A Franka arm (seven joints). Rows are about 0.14 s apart.
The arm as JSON. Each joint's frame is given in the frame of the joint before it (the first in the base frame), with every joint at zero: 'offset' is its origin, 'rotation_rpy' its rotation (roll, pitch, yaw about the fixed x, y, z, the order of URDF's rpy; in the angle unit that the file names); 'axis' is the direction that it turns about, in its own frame. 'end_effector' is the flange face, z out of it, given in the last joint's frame.
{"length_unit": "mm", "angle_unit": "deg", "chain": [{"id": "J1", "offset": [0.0, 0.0, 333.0], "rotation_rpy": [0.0, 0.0, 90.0], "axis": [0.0, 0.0, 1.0]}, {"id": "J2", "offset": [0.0, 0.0, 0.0], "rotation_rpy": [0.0, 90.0, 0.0], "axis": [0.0, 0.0, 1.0]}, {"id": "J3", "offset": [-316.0, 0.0, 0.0], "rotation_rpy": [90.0, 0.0, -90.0], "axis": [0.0, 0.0, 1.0]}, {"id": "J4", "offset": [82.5, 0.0, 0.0], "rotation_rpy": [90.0, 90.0, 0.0], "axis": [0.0, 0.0, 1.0]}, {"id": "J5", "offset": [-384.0, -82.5, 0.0], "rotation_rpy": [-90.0, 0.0, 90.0], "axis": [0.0, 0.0, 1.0]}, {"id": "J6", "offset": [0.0, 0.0, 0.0], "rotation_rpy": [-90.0, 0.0, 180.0], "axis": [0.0, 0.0, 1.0]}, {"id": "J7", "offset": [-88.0, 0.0, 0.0], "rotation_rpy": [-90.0, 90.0, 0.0], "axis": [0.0, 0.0, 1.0]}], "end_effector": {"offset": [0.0, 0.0, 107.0], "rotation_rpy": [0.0, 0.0, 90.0]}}
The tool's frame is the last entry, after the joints.
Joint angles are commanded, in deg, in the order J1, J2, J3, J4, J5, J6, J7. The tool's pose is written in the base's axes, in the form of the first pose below.
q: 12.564 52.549 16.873 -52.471 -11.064 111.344 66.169
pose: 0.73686 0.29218 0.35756 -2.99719 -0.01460 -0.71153
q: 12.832 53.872 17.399 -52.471 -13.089 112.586 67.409
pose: 0.73716 0.29837 0.34252 -3.00408 -0.03207 -0.71479
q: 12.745 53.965 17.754 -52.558 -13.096 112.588 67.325
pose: 0.73632 0.30000 0.34116 -3.00379 -0.02676 -0.71082
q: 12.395 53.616 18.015 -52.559 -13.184 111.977 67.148
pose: 0.73642 0.29692 0.34532 -3.00722 -0.02515 -0.71039
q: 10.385 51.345 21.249 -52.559 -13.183 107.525 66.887
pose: 0.72901 0.29198 0.37477 -3.01997 0.01514 -0.70299
